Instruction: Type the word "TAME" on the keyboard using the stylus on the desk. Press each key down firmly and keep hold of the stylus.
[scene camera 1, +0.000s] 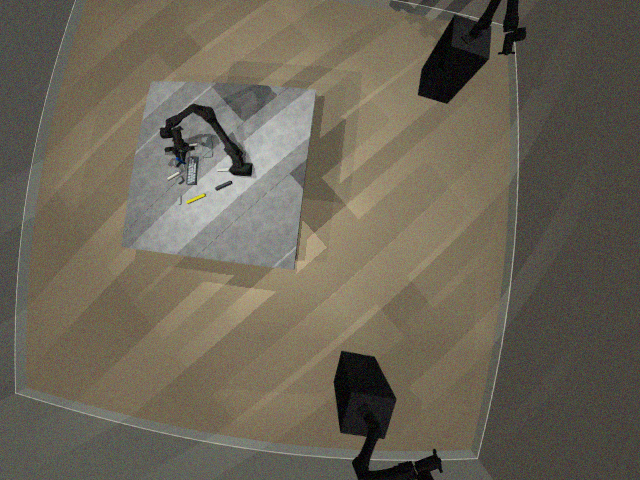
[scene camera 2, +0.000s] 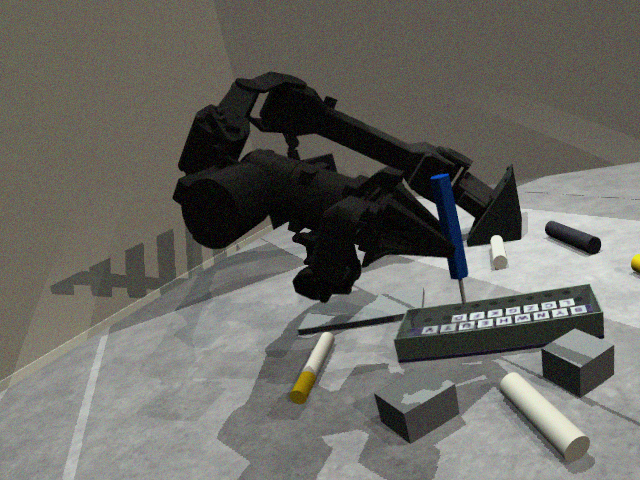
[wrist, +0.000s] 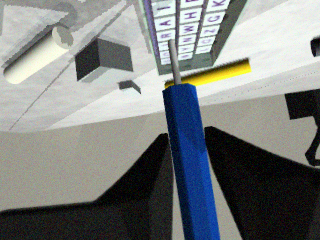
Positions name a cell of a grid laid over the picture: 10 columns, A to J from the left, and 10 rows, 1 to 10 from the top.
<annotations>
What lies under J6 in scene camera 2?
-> A dark cylinder.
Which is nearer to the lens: the blue stylus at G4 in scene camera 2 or the flat grey plate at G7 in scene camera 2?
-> The blue stylus.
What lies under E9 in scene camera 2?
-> A yellow-tipped marker.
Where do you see a yellow cylinder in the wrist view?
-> At H3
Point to the gripper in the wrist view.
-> At F6
</annotations>
